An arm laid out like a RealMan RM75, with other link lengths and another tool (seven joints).
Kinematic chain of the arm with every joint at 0, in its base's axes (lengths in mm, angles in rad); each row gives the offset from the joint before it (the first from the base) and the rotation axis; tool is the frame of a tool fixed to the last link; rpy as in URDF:
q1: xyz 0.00 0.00 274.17 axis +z
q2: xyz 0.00 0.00 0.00 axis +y
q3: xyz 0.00 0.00 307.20 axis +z
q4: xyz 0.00 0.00 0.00 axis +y
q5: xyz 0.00 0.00 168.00 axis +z
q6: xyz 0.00 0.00 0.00 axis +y
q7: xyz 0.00 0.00 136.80 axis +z
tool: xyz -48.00 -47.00 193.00 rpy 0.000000 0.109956 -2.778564
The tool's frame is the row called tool.
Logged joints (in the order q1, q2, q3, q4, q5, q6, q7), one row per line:
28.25, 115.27, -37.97, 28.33, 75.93, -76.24, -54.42
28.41, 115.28, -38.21, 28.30, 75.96, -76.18, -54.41
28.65, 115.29, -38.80, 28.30, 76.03, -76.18, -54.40
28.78, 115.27, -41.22, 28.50, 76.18, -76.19, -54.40
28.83, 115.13, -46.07, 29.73, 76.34, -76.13, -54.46
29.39, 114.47, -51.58, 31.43, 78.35, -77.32, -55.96
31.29, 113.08, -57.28, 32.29, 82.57, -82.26, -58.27
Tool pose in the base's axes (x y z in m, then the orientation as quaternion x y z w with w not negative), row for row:
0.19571, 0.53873, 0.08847, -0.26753, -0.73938, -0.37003, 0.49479
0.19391, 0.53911, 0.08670, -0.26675, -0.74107, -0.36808, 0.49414
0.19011, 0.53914, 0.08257, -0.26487, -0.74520, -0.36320, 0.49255
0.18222, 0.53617, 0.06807, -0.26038, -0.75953, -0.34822, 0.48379
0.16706, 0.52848, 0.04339, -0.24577, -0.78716, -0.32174, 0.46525
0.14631, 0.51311, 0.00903, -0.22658, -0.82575, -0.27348, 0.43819
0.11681, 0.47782, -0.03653, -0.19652, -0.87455, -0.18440, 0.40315
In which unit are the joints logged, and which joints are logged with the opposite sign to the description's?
The joints are logged in degrees. Opposite sign: q4, q5, q7.
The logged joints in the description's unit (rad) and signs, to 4 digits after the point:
0.4931, 2.0118, -0.6627, -0.4945, -1.3252, -1.3306, 0.9498
0.4958, 2.0120, -0.6669, -0.4939, -1.3258, -1.3296, 0.9496
0.5000, 2.0122, -0.6772, -0.4939, -1.3270, -1.3296, 0.9495
0.5023, 2.0118, -0.7194, -0.4974, -1.3296, -1.3298, 0.9495
0.5032, 2.0094, -0.8041, -0.5189, -1.3324, -1.3287, 0.9505
0.5130, 1.9979, -0.9002, -0.5486, -1.3675, -1.3495, 0.9767
0.5461, 1.9736, -0.9997, -0.5636, -1.4411, -1.4357, 1.0170

